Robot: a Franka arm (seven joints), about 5 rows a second.
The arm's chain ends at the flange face. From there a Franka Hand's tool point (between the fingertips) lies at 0.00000 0.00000 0.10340 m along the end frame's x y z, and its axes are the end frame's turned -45 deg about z.
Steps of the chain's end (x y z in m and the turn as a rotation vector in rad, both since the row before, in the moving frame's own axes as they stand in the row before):
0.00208, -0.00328, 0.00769, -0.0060, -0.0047, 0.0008
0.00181, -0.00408, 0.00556, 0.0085, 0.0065, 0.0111
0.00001, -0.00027, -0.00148, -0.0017, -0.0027, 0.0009
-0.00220, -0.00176, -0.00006, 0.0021, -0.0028, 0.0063
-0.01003, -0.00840, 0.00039, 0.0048, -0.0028, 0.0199
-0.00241, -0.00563, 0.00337, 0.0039, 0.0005, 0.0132
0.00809, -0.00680, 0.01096, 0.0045, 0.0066, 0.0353
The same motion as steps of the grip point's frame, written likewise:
0.00301, -0.00075, 0.00769, -0.0009, -0.0076, 0.0008
0.00526, -0.00175, 0.00555, 0.0014, 0.0106, 0.0111
-0.00012, -0.00026, -0.00148, 0.0007, -0.0031, 0.0009
-0.00036, -0.00316, -0.00006, 0.0035, -0.0005, 0.0063
-0.00100, -0.01359, 0.00039, 0.0054, 0.0014, 0.0199
0.00260, -0.00593, 0.00337, 0.0024, 0.0031, 0.0132
0.01134, 0.00108, 0.01096, -0.0015, 0.0078, 0.0353

